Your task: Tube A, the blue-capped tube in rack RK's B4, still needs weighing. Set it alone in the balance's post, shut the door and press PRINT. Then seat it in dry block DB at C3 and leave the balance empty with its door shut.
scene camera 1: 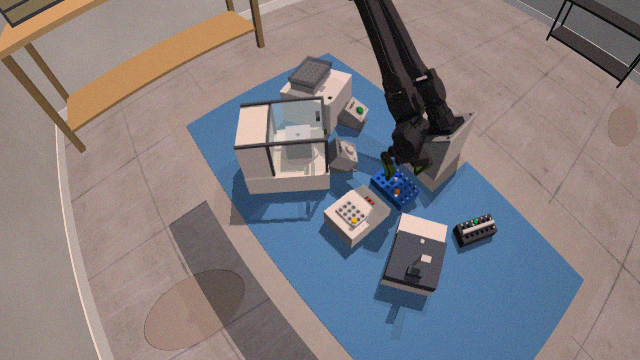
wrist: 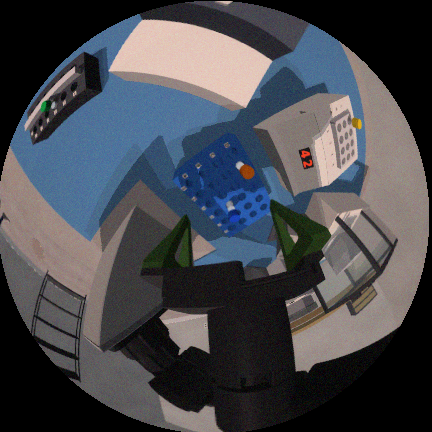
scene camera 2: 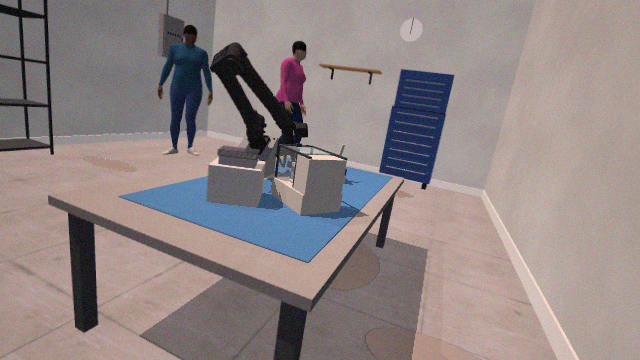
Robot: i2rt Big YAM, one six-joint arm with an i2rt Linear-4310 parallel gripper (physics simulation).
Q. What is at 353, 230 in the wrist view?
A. A glass-box balance.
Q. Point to a flat grey device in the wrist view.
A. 222, 59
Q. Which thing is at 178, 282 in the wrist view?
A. The gripper.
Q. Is the gripper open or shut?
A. Open.
